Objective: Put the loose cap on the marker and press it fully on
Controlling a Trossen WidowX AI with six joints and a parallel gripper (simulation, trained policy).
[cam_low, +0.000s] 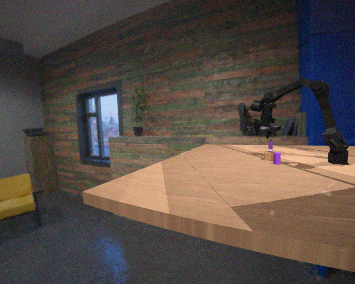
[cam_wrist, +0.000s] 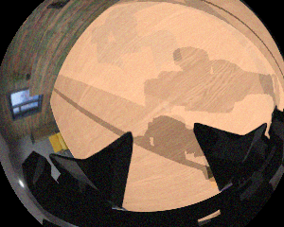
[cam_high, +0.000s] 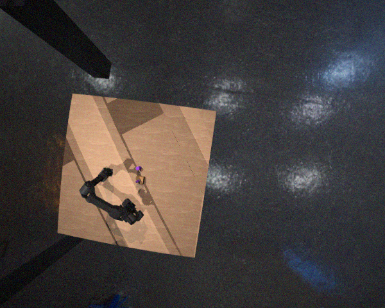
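Right now my gripper tip is 310 mm to the right of the purple cap, 80 mm above it and 60 mm past it. The rest, counted from my gripper tip: purple marker: 210 mm to the left, 40 mm behind, 20 mm below; then tan holder block: 210 mm to the left, 80 mm below, 40 mm behind.
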